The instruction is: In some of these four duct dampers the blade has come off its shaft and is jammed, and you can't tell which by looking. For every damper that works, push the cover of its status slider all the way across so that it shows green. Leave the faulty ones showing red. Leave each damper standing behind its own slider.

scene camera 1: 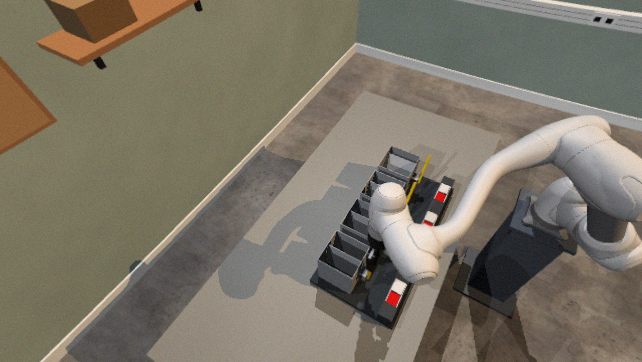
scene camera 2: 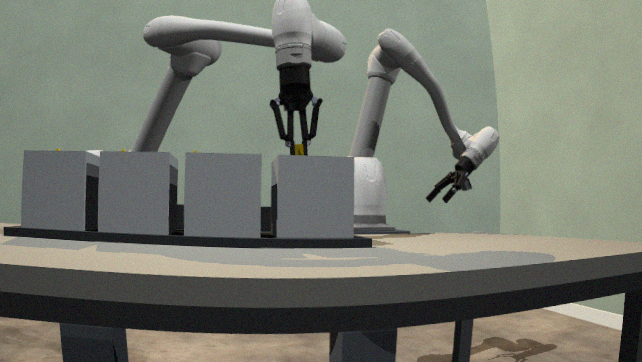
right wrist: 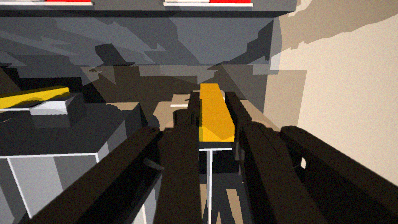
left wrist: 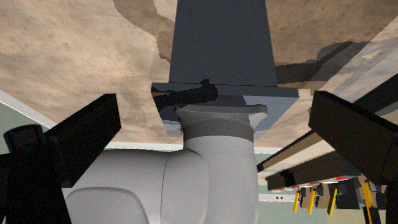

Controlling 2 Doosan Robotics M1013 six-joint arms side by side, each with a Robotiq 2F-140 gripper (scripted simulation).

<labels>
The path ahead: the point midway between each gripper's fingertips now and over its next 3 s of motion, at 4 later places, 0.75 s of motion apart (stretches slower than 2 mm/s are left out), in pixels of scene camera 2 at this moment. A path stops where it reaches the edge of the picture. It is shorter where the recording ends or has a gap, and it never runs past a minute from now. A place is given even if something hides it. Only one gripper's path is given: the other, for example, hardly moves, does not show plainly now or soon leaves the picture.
My right gripper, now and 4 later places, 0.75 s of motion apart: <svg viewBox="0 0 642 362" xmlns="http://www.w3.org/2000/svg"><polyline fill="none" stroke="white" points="299,168 298,168 294,169 288,170 285,173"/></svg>
</labels>
